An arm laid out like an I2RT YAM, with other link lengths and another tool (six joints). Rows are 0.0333 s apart.
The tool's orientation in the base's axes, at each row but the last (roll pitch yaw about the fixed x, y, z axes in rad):
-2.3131 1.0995 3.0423
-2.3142 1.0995 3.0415
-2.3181 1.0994 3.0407
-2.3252 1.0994 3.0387
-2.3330 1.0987 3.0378
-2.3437 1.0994 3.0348
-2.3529 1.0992 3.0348
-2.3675 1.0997 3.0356
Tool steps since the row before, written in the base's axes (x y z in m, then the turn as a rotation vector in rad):
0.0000 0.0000 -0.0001 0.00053 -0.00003 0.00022
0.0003 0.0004 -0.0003 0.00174 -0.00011 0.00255
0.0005 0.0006 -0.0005 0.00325 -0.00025 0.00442
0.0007 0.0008 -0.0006 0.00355 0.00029 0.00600
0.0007 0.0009 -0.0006 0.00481 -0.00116 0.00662
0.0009 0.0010 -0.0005 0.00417 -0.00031 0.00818
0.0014 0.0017 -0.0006 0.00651 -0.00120 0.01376
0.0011 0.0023 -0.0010 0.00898 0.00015 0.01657
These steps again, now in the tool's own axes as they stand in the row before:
0.0001 0.0000 0.0000 -0.00044 0.00029 0.00024
0.0001 0.0006 -0.0001 -0.00306 0.00033 0.00022
0.0002 0.0009 -0.0001 -0.00542 0.00071 0.00055
0.0003 0.0012 -0.0001 -0.00694 0.00073 -0.00021
0.0003 0.0013 -0.0001 -0.00813 0.00053 0.00141
0.0001 0.0014 -0.0001 -0.00919 0.00010 -0.00009
0.0000 0.0023 -0.0004 -0.01526 -0.00062 0.00009
0.0005 0.0026 -0.0008 -0.01881 0.00108 -0.00047

